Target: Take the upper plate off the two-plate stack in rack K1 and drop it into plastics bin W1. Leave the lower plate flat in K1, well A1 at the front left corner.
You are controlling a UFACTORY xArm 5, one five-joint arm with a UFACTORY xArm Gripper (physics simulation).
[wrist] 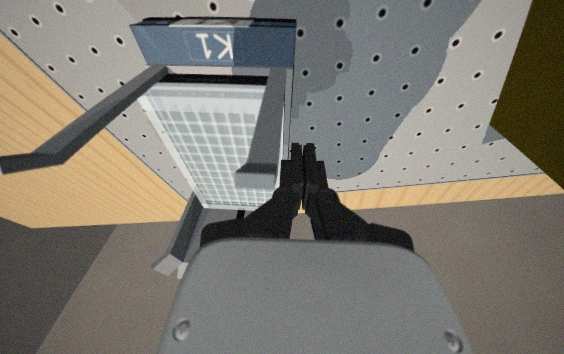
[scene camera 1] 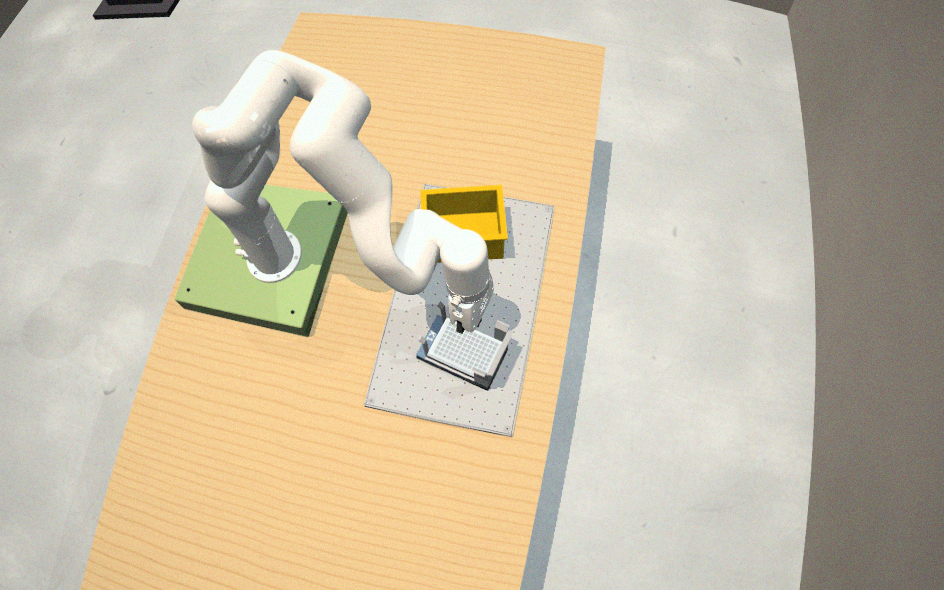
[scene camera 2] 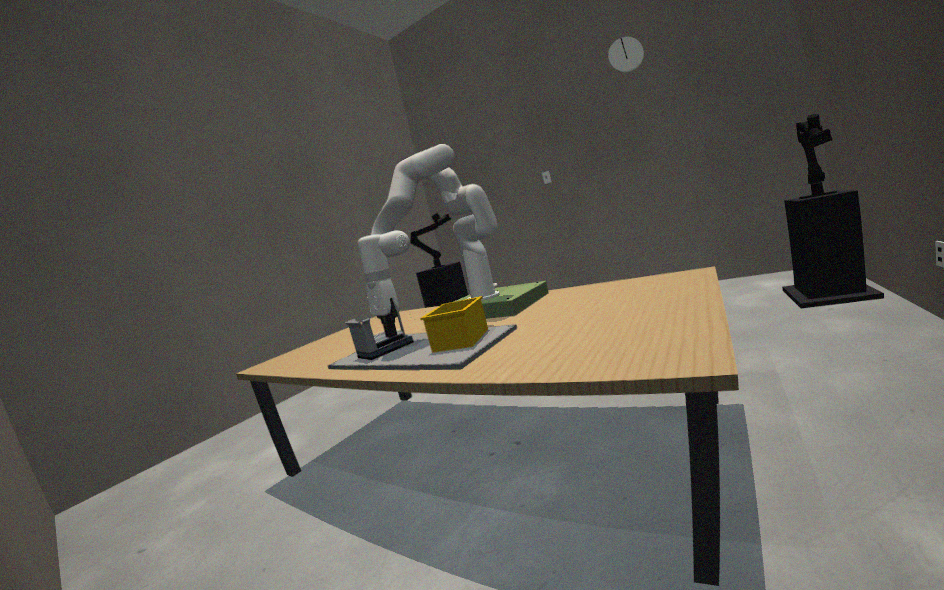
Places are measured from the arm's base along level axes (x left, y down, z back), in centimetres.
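Pixels of known places: gripper, between the fingertips: (wrist: 301,157) (scene camera 2: 391,336); arm's base, origin of its link: (scene camera 1: 274,256) (scene camera 2: 483,297).
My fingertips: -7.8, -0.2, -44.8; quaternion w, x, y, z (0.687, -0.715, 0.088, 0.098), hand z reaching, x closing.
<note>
Ahead of a thing's pixels: the offset from my fingertips to its middle, as dx, dy, dz. Level surfaces: height alone.
A pale gridded plate {-5.9, +0.1, +0.3} (scene camera 1: 466,349) (wrist: 215,142) lies flat between the upright corner posts of rack K1 {-5.7, -1.4, +1.0} (scene camera 1: 452,373) (scene camera 2: 362,338) (wrist: 165,47). Whether a second plate lies under it cannot be told; the rack is too small in the second scene view. My gripper (scene camera 1: 459,328) (scene camera 2: 389,335) (wrist: 301,157) is shut and empty. Its tips are low by the rack's bin-facing long side, beside the plate in the wrist view; contact cannot be told. The yellow bin {+20.7, -0.4, +5.4} (scene camera 1: 495,248) (scene camera 2: 455,331) (wrist: 535,100), W1 by the task, stands apart from the rack; its visible floor part is bare.
Rack and bin stand on a grey perforated board {+6.2, +5.1, +2.8} (scene camera 1: 403,389) (scene camera 2: 431,361) on the wooden table {dy +5.8} (scene camera 1: 278,452) (scene camera 2: 626,333). The rack's grey posts rise close to my fingers in the wrist view. The arm's green base block (scene camera 1: 222,278) (scene camera 2: 522,295) stands beside the board.
</note>
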